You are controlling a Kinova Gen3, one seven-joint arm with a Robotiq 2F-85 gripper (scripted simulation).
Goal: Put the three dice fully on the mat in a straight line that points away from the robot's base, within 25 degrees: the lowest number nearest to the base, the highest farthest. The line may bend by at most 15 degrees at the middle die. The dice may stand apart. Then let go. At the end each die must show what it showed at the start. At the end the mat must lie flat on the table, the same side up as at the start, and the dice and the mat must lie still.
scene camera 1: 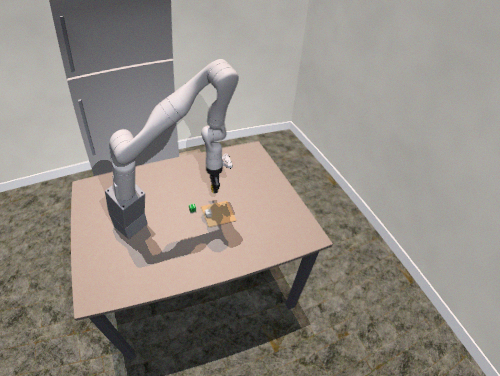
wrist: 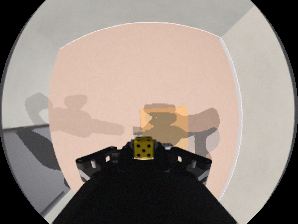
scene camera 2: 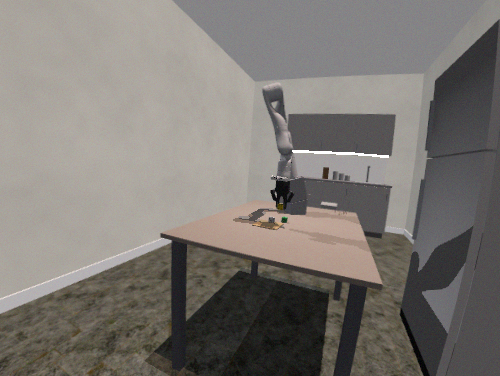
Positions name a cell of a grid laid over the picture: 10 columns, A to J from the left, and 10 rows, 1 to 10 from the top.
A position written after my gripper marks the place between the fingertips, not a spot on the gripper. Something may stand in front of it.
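Wrist view: my gripper (wrist: E7) visible, together with a tan mat (wrist: F6).
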